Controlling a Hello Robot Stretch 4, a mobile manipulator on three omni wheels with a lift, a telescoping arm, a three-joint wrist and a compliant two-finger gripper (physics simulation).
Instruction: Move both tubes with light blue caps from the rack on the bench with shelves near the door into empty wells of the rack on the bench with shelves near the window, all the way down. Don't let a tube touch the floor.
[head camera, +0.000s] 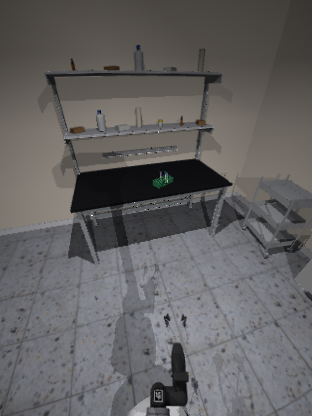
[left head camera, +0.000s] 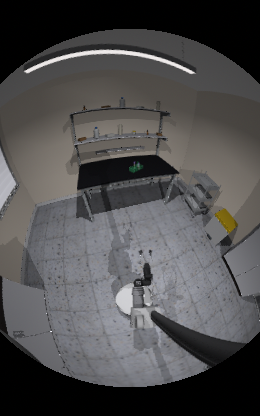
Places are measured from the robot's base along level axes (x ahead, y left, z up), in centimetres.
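Pixels of known places: end effector, tool point: (head camera: 175, 317) (left head camera: 145, 250).
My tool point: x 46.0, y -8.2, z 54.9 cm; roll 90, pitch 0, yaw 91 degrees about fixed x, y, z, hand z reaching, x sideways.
For each thing: its middle in the pictures, then the offset to it from my tool point. "spot": a spot on its surface instead. Level surfaces: height alone.
- green tube rack, body centre: (head camera: 163, 181) (left head camera: 135, 167) dy +6.6, dx +113.4, dz +21.5 cm
- bench with shelves, its level: dz +18.6 cm
- grey cart, surface spot: (head camera: 287, 192) spot: dy -124.3, dx +116.6, dz +8.6 cm
- bin with a yellow lid, body centre: (left head camera: 219, 226) dy -147.6, dx +43.3, dz -35.1 cm
A green tube rack (head camera: 163, 182) (left head camera: 135, 169) stands on the black top of a bench with shelves (head camera: 110, 186) (left head camera: 97, 172), right of the bench's middle. A few tubes stand upright in it; one cap looks purple and one pale bluish, but they are too small to tell for sure. A window shows at the left edge of the left head camera view; whether this is the bench near it or the one near the door I cannot tell. My gripper (head camera: 175, 320) (left head camera: 145, 253) is open and empty, its two fingertips apart, over the floor in front of the bench.
Bottles, cylinders and small boxes stand on the two shelves (head camera: 90, 133) (left head camera: 90, 143) above the bench. A grey cart (head camera: 287, 192) (left head camera: 205, 178) stands right of the bench. A bin with a yellow lid (left head camera: 226, 221) stands nearer on the right. White cabinets stand at both sides in the left head camera view.
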